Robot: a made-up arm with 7 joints.
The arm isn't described. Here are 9 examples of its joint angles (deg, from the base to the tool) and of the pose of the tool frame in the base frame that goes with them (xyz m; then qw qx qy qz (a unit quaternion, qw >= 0)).
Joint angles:
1: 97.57 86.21 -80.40 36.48 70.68 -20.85 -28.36
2: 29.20 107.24 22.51 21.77 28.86 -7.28 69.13
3: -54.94 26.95 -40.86 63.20 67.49 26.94 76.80
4: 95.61 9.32 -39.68 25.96 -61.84 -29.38 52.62
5: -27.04 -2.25 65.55 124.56 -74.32 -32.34 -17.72
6: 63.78 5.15 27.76 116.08 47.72 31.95 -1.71
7: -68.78 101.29 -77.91 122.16 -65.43 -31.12 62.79
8: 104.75 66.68 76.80 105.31 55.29 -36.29 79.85
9: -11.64 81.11 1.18 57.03 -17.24 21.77 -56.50
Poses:
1: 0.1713 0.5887 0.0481 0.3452 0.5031 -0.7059 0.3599
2: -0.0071 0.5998 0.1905 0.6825 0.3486 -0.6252 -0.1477
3: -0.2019 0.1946 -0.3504 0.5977 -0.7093 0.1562 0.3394
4: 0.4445 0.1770 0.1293 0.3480 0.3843 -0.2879 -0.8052
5: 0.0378 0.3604 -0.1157 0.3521 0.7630 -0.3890 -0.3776
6: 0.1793 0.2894 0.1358 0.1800 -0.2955 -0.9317 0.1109
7: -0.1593 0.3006 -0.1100 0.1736 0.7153 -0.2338 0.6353
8: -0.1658 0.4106 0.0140 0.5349 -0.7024 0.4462 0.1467
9: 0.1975 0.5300 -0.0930 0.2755 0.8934 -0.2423 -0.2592
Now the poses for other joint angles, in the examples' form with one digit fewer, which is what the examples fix.
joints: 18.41 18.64 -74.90 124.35 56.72 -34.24 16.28
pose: 0.096 0.008 -0.115 0.264 -0.778 -0.559 -0.111
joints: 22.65 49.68 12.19 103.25 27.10 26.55 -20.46
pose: 0.248 0.333 0.031 0.556 0.300 -0.772 0.077
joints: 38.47 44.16 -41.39 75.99 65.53 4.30 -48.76
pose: 0.341 0.255 -0.133 0.743 0.158 -0.610 0.224
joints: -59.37 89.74 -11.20 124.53 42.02 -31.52 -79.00
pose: 0.069 0.252 -0.197 0.765 0.229 -0.601 0.034
